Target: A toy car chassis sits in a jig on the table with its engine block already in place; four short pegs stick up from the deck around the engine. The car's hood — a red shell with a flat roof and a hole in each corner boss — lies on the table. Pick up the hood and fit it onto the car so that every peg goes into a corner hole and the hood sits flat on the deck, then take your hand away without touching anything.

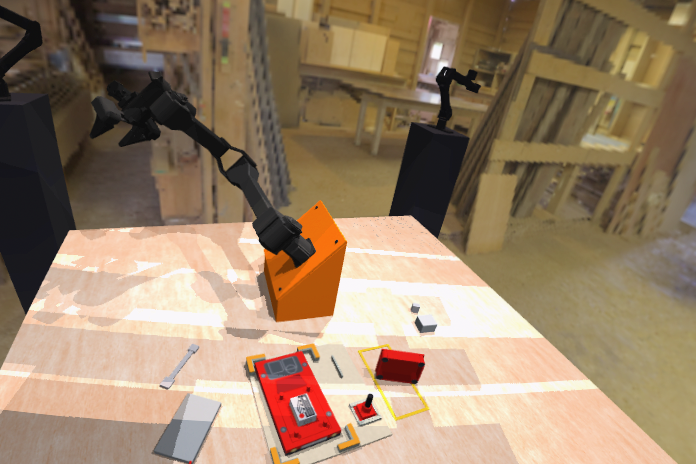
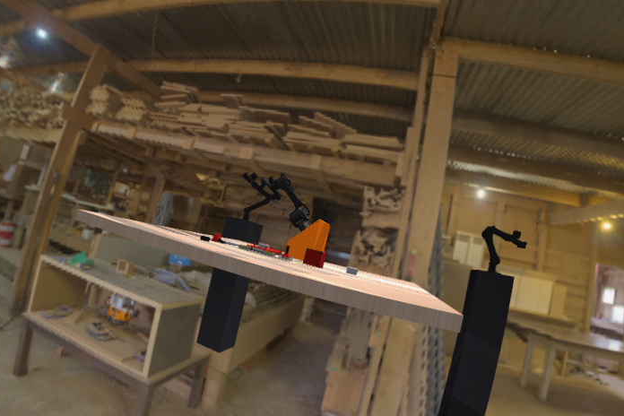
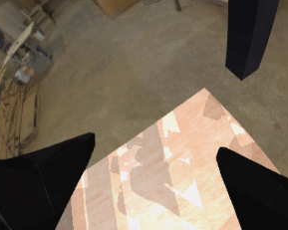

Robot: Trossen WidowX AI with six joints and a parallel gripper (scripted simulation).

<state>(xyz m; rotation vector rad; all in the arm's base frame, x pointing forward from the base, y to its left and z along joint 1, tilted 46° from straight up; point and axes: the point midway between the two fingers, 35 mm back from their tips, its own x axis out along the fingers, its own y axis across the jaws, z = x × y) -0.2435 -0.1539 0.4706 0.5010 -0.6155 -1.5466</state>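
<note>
The red hood is 530 mm ahead of my gripper tip, 630 mm to the left of it and 310 mm below it.
</note>
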